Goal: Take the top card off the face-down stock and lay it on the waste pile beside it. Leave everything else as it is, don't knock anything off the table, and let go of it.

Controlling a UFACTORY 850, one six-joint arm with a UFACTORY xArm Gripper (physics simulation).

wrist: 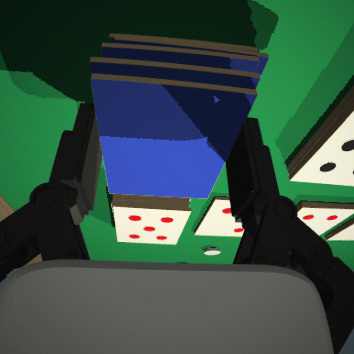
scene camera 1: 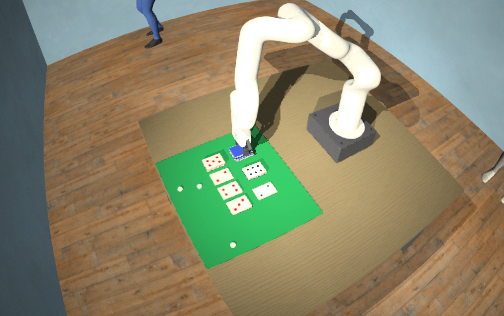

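Observation:
My gripper (scene camera 1: 247, 146) (wrist: 167, 129) is shut on the blue-backed top card (scene camera 1: 237, 151) (wrist: 160, 165), its fingers at the card's two side edges. The card lies flat, face down, directly over the rest of the stock (scene camera 1: 243, 158) (wrist: 175, 67). Several brown card edges show below it in the wrist view; whether it touches the card beneath I cannot tell. Beside the stock are a face-up pile with five red spots (scene camera 1: 213, 162) (wrist: 152, 228) and a face-up pile with black spots (scene camera 1: 254, 170) (wrist: 327, 155). Which one is the waste pile I cannot tell.
Face-up cards with two (scene camera 1: 221, 176), four (scene camera 1: 230, 190) and three (scene camera 1: 239, 204) red spots lie in a row. A card with two black spots (scene camera 1: 264, 190) lies nearby. Three small white discs (scene camera 1: 180, 189) (scene camera 1: 199, 186) (scene camera 1: 233, 245) lie on the green mat (scene camera 1: 280, 220).

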